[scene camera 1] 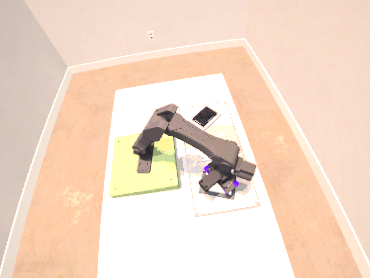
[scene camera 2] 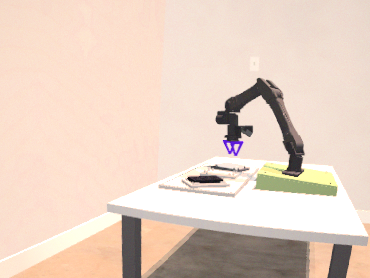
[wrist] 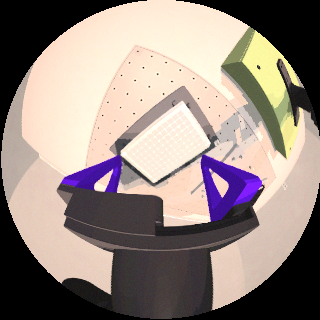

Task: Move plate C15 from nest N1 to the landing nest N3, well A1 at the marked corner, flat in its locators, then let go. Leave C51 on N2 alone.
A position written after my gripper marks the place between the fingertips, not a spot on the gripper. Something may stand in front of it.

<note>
My gripper [wrist: 160,158] is open, with nothing in its grasp. Also in view: a white multi-well plate [wrist: 175,137].
</note>
